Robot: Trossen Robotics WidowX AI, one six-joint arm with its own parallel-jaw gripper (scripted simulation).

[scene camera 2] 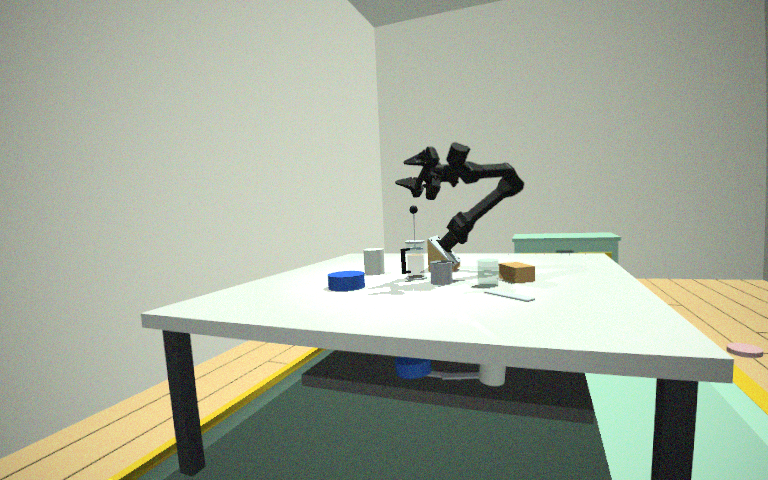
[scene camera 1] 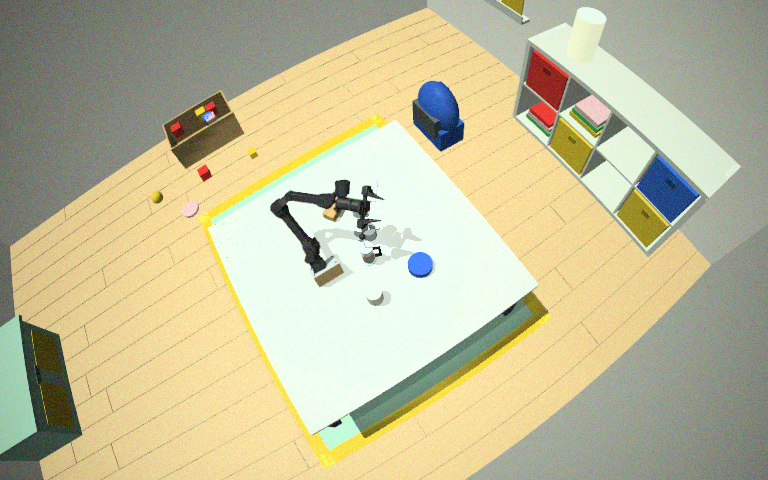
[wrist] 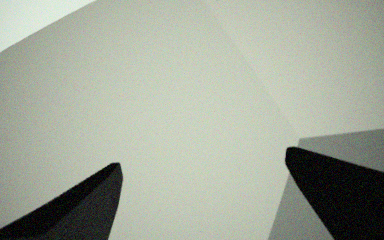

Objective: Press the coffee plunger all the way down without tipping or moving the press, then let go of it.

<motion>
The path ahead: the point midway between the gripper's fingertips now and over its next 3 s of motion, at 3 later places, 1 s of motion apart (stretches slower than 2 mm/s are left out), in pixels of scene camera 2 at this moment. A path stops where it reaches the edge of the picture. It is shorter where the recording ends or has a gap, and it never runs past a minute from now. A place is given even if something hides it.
The gripper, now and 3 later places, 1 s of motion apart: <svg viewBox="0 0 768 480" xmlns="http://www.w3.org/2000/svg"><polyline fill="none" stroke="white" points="399,172 414,198 413,207 412,209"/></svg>
</motion>
